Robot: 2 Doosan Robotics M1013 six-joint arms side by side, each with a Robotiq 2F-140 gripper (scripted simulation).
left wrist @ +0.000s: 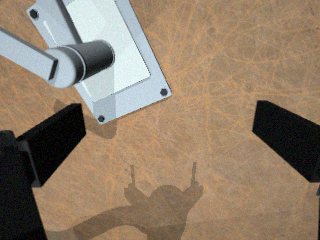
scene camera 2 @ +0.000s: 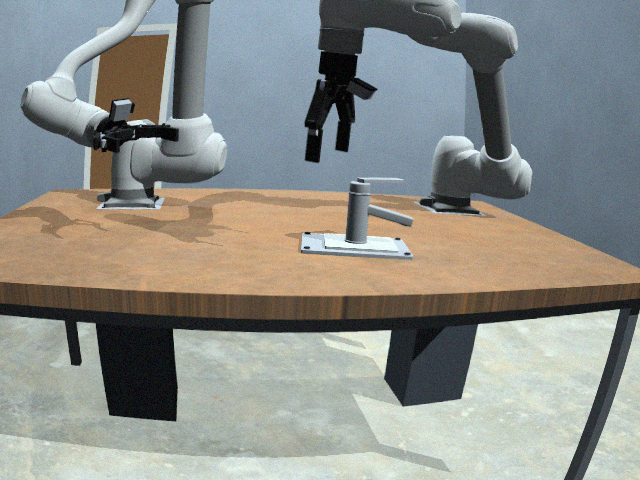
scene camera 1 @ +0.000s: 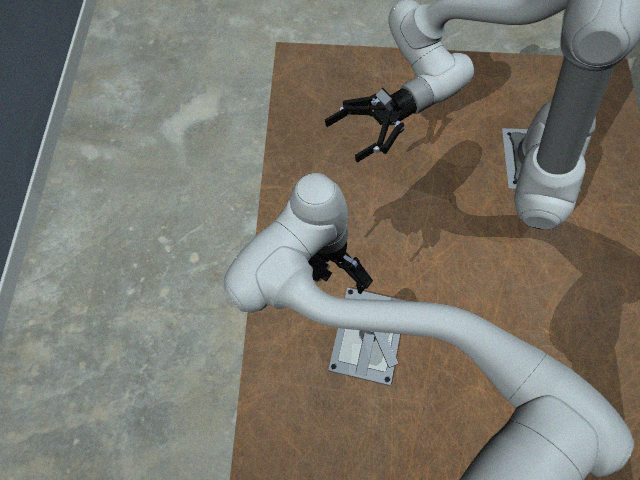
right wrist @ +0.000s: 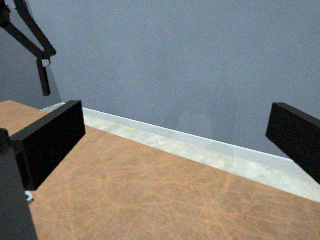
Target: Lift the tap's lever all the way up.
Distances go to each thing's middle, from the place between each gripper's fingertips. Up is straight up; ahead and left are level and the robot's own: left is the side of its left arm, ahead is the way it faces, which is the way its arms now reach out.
I see the grey tap (scene camera 2: 359, 208) 70 mm behind my right hand (scene camera 1: 340, 140), 510 mm to the left of it and 130 mm below it. Also, from my right hand: bolted plate (scene camera 1: 336, 366): 60 mm behind, 480 mm to the left, 230 mm below.
I see my left gripper (scene camera 2: 327, 155) 9 cm past the grey tap, 13 cm to the right of it and 11 cm above it. From my left hand the other things lie so: bolted plate: 9 cm behind, 10 cm to the left, 21 cm below.
